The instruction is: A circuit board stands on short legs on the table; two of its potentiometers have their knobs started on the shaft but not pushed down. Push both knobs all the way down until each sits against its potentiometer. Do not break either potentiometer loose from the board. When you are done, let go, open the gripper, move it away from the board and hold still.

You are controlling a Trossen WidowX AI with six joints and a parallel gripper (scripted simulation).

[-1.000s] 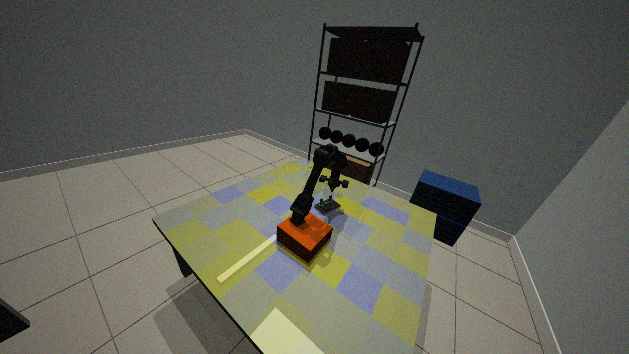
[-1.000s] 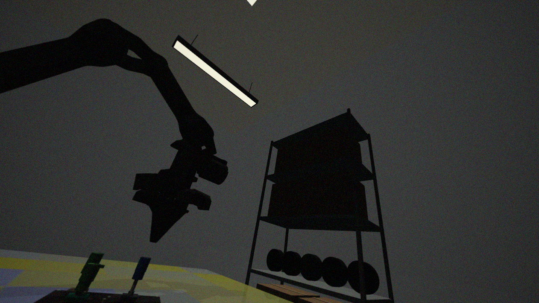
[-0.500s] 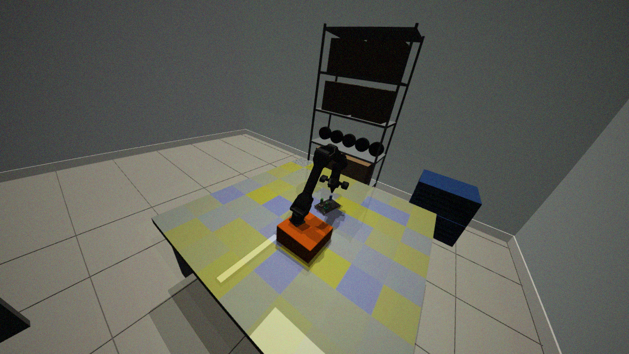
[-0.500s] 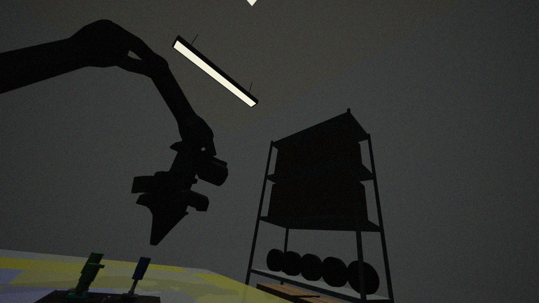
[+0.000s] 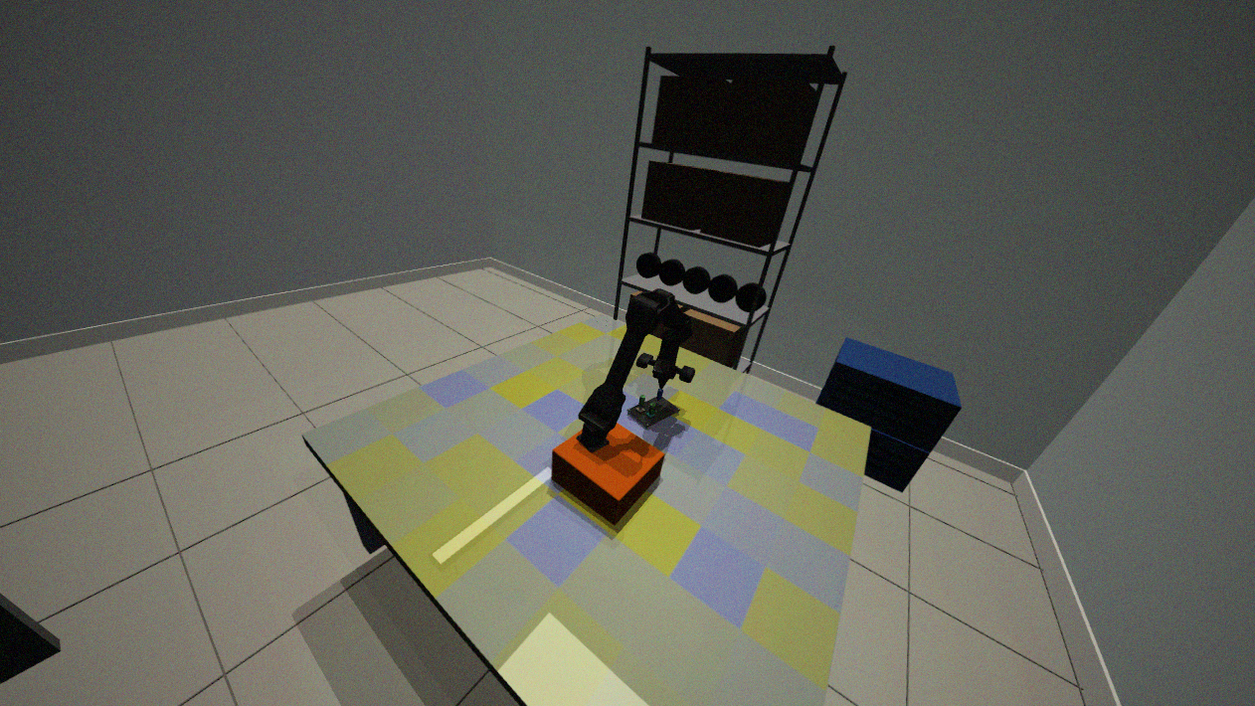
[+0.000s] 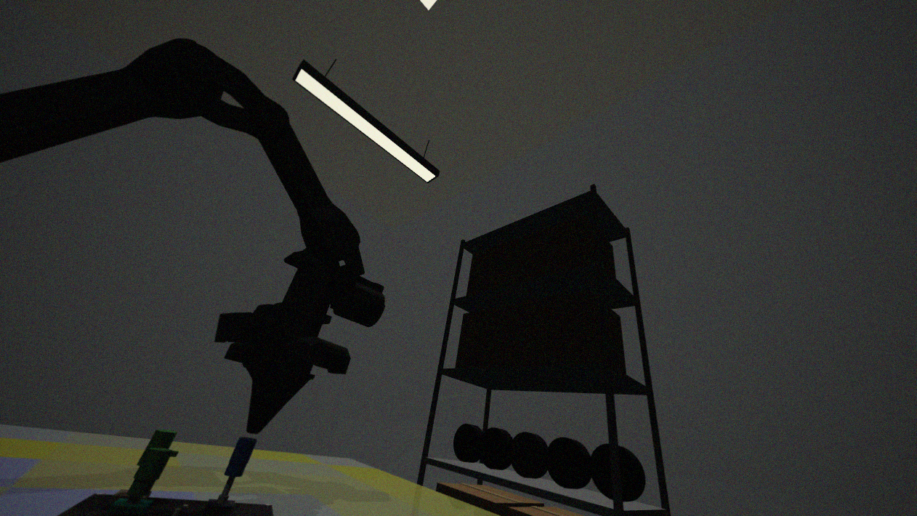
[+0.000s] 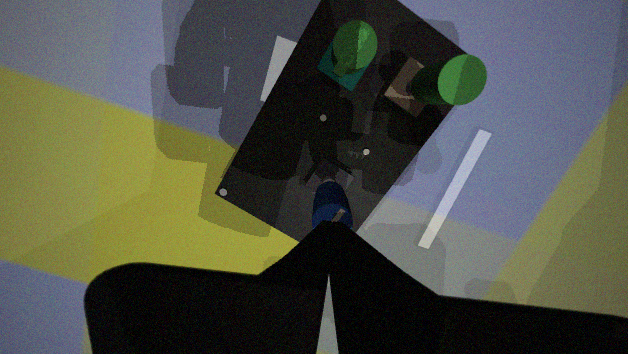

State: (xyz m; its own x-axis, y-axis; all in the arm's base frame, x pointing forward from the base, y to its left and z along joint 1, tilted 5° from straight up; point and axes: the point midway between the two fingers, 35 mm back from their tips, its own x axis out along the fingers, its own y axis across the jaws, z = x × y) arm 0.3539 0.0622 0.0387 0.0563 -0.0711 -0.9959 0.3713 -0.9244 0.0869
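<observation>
The blue knob is 20 mm below my gripper tip. From my gripper tip the other things lie so: green knob: 70 mm behind, 40 mm below, 30 mm to the right.
</observation>
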